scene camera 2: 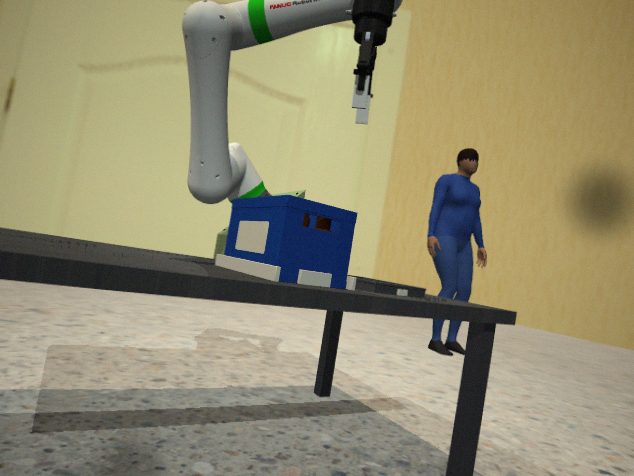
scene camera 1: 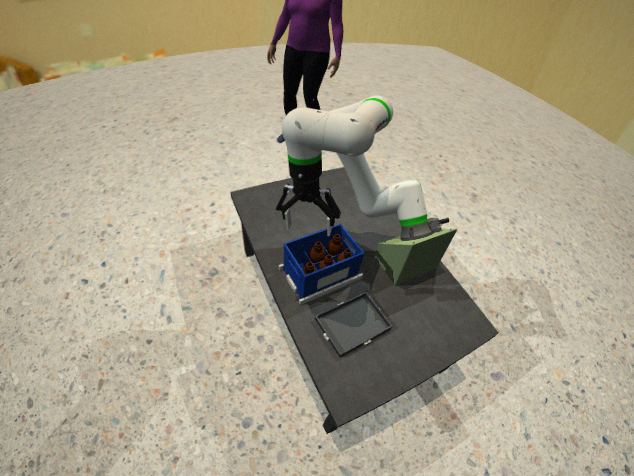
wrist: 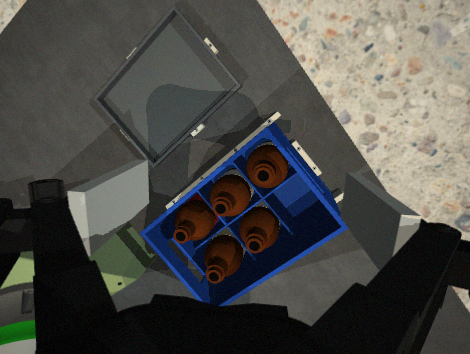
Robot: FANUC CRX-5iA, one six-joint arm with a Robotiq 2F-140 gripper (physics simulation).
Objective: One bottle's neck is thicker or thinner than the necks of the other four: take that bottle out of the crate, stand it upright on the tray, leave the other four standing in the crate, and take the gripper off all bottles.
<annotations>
gripper: scene camera 2 360,116; scene camera 1; wrist
same spot on gripper: (wrist: 71,300) = (scene camera 1: 314,201)
same spot on blue crate: (wrist: 314,225) = (scene camera 1: 294,250)
</annotations>
